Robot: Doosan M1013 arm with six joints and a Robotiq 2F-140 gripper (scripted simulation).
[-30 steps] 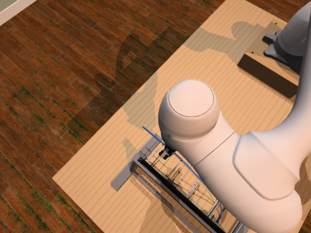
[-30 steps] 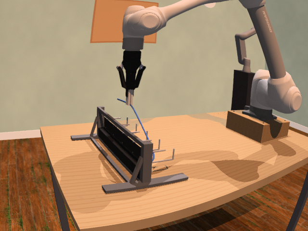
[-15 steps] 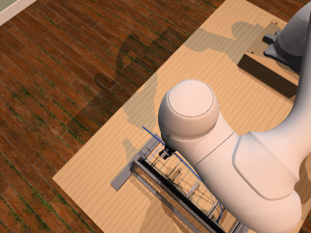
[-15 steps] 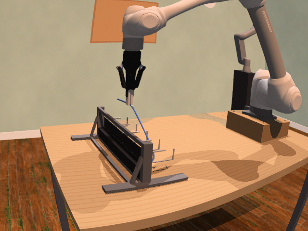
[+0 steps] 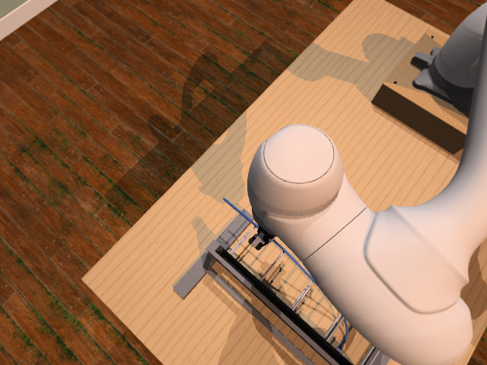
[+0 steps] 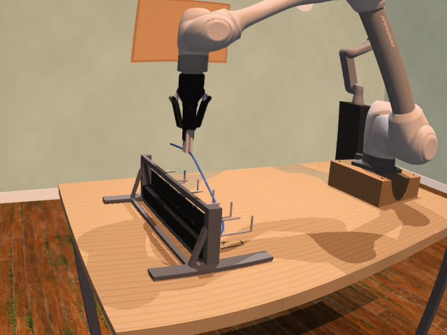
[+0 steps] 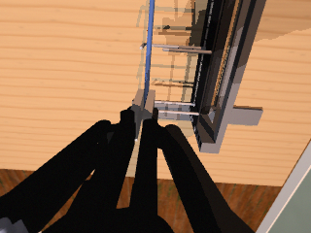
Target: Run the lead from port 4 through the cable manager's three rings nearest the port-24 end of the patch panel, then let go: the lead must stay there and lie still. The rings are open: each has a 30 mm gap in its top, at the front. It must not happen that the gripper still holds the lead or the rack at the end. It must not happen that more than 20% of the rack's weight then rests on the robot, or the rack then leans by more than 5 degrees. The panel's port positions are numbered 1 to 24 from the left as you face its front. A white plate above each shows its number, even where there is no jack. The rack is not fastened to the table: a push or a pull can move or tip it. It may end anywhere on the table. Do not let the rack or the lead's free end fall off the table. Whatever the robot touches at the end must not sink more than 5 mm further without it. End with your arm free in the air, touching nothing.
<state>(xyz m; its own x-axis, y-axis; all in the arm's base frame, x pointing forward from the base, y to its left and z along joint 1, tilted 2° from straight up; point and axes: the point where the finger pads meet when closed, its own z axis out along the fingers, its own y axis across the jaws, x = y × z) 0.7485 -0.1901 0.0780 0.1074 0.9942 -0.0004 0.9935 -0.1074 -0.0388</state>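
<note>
Right now my hand is 10 mm past the lead end, 140 mm to the left of it and 40 mm above it. Round my hand: dark grey rack (120 mm ahead, 140 mm to the left, 130 mm below).
</note>
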